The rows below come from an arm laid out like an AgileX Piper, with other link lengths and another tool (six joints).
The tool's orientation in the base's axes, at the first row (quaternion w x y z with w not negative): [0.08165 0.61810 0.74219 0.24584]
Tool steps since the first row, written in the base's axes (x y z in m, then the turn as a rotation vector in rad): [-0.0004 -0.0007 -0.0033 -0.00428 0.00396 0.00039]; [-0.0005 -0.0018 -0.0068 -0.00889 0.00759 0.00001]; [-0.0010 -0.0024 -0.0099 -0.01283 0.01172 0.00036]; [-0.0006 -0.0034 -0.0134 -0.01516 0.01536 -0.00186]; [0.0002 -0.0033 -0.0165 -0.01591 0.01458 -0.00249]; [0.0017 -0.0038 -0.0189 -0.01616 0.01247 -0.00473]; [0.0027 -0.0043 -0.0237 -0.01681 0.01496 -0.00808]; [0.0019 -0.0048 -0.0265 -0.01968 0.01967 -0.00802]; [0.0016 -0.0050 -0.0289 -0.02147 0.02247 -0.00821]
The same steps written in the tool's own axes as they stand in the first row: [-0.0012 -0.0020 0.0025 0.00482 -0.00312 -0.00111]; [-0.0029 -0.0038 0.0052 0.00925 -0.00692 -0.00178]; [-0.0039 -0.0058 0.0075 0.01414 -0.00974 -0.00267]; [-0.0056 -0.0072 0.0104 0.01774 -0.01240 -0.00078]; [-0.0062 -0.0079 0.0135 0.01705 -0.01344 -0.00076]; [-0.0075 -0.0078 0.0161 0.01467 -0.01495 0.00052]; [-0.0090 -0.0092 0.0205 0.01659 -0.01679 0.00380]; [-0.0099 -0.0112 0.0225 0.02175 -0.01874 0.00377]; [-0.0104 -0.0126 0.0244 0.02480 -0.02008 0.00391]
